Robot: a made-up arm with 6 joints.
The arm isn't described. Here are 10 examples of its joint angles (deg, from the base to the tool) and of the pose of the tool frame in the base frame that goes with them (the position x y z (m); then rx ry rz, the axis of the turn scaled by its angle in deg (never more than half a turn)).
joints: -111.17 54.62 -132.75 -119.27 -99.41 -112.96
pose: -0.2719 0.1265 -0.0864 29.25 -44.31 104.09
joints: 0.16 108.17 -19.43 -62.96 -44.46 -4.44
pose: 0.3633 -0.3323 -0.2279 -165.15 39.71 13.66
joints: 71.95 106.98 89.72 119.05 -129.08 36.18
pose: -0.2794 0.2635 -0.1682 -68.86 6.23 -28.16
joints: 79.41 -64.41 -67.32 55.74 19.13 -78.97
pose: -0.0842 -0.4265 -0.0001 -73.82 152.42 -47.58
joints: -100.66 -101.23 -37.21 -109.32 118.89 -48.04
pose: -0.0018 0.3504 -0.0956 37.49 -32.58 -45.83
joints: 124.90 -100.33 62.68 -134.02 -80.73 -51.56
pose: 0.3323 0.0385 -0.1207 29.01 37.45 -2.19
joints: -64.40 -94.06 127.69 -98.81 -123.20 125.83
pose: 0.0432 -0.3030 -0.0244 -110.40 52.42 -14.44
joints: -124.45 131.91 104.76 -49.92 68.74 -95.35
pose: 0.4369 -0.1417 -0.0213 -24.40 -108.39 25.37
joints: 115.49 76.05 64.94 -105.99 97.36 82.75
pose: -0.3017 0.2213 -0.4843 95.15 -72.75 -59.28
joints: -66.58 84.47 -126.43 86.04 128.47 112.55
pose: -0.3234 0.3903 -0.1030 -90.56 -59.27 42.17
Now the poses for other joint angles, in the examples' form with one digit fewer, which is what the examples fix.
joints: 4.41 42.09 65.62 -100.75 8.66 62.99
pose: -0.208 -0.203 -0.625 138.0 -41.5 -69.9
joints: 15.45 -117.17 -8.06 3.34 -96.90 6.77
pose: 0.252 0.075 0.019 60.5 -107.6 33.3
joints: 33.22 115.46 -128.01 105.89 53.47 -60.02
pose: 0.250 0.250 -0.488 44.9 51.3 14.3
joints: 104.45 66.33 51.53 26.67 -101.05 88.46
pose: -0.204 0.131 -0.330 -39.4 48.7 -9.9
